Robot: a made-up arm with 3 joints. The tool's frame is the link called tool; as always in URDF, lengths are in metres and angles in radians. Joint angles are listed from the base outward. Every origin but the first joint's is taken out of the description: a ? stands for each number. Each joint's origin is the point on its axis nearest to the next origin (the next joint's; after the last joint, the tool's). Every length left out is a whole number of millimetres.
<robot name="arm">
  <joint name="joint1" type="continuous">
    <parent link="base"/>
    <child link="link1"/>
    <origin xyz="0 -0.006 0.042"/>
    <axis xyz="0 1 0"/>
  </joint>
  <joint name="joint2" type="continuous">
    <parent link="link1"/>
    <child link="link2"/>
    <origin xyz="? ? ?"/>
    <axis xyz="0 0 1"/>
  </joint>
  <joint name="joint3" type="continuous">
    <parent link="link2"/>
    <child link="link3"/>
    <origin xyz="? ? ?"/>
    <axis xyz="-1 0 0"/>
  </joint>
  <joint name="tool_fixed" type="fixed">
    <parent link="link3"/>
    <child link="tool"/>
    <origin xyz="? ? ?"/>
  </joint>
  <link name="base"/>
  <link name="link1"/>
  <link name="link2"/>
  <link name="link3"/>
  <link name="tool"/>
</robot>
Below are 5 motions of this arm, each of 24 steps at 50 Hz.
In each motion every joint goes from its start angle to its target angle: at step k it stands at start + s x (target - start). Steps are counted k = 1, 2, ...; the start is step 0. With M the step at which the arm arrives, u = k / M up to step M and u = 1 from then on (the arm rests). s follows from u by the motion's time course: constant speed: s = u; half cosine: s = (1 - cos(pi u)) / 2; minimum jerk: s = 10 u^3 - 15 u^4 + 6 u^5.
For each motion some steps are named. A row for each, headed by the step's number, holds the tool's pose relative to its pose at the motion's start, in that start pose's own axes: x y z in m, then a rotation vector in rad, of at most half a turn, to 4 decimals.
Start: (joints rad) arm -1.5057 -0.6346 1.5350
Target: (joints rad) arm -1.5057 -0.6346 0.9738
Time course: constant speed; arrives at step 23
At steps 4, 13, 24:
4: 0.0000 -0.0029 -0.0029 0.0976 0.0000 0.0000
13: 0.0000 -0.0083 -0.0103 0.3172 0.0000 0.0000
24: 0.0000 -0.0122 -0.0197 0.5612 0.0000 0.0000

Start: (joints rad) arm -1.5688 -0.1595 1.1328
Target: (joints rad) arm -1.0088 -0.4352 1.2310
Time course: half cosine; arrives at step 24
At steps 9, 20, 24:
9: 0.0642 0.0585 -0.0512 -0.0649 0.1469 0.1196
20: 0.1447 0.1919 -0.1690 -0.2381 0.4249 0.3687
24: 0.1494 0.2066 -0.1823 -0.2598 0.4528 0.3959

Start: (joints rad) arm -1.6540 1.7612 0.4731
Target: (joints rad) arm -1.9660 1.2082 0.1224
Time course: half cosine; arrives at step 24
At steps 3, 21, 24:
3: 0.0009 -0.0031 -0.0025 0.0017 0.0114 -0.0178
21: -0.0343 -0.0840 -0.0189 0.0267 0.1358 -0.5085
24: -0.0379 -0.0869 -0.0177 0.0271 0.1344 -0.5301

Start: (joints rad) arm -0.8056 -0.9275 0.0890
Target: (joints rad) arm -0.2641 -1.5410 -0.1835
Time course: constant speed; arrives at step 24
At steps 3, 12, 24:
3: 0.0138 -0.0079 -0.0169 -0.0216 0.0439 -0.0737
12: 0.0382 -0.0339 -0.0555 -0.1048 0.1340 -0.3015
24: 0.0394 -0.0589 -0.0734 -0.2554 0.1518 -0.6008

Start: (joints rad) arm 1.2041 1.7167 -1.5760
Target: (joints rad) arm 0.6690 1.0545 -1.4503
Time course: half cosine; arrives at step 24
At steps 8, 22, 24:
8: -0.0015 0.0034 0.0189 -0.1650 -0.1653 -0.0102
22: -0.0616 0.0677 0.0325 -0.6458 -0.6439 0.0599
24: -0.0638 0.0698 0.0316 -0.6566 -0.6549 0.0633

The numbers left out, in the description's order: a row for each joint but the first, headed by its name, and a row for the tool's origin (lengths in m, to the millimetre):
joint2: 0.015 0 0.367
joint3: 0.385 0.014 0
tool: 0 -0.028 0.031

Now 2 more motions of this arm.
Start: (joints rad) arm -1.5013 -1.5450 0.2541
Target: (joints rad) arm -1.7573 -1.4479 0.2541
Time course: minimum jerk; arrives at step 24
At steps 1, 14, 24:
1: 0.0000 0.0000 0.0000 0.0002 0.0000 0.0001
14: -0.0022 -0.0425 -0.0093 0.1670 -0.0252 0.0588
24: -0.0040 -0.0649 -0.0156 0.2554 -0.0427 0.0887

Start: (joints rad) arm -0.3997 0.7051 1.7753
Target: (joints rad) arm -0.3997 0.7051 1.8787
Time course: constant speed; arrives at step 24
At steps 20, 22, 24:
20: 0.0000 0.0028 0.0023 -0.0862 0.0000 0.0000
22: 0.0000 0.0031 0.0025 -0.0948 0.0000 0.0000
24: 0.0000 0.0033 0.0027 -0.1034 0.0000 0.0000

